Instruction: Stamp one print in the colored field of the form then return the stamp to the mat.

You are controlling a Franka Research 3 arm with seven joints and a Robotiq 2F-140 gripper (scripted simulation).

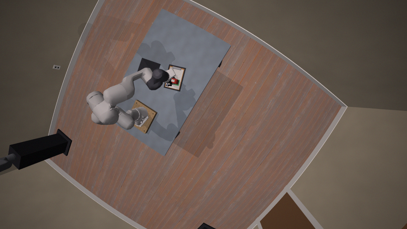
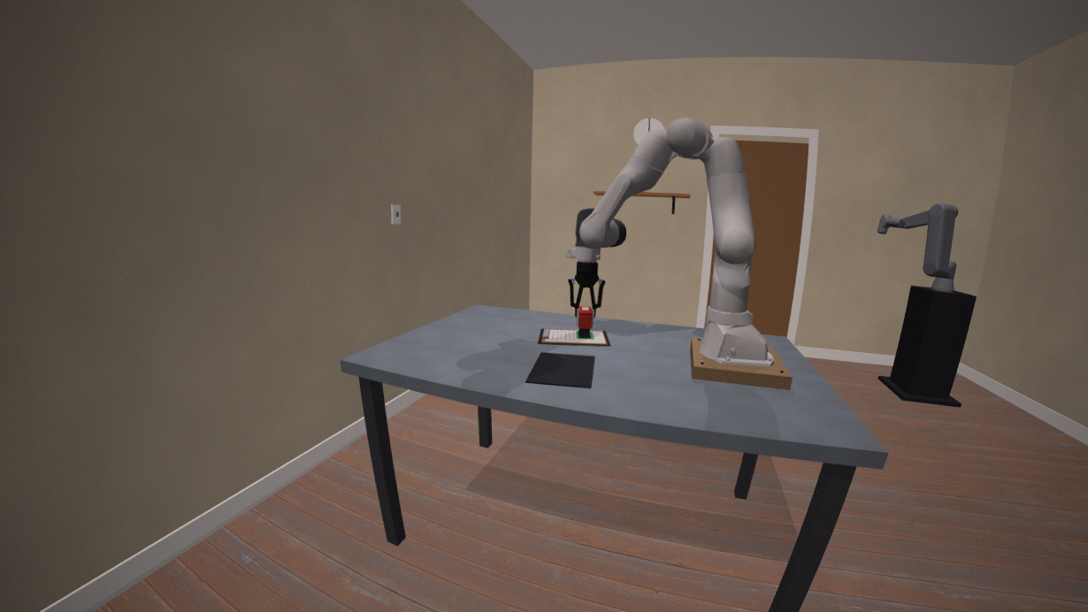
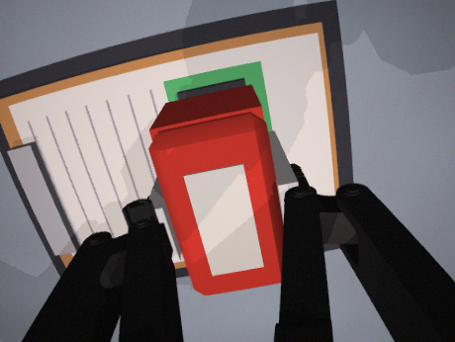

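The black mat lies 4 cm behind my hand, 33 cm to the left of it and 7 cm below it. Round my hand: red stamp: 2 cm below.
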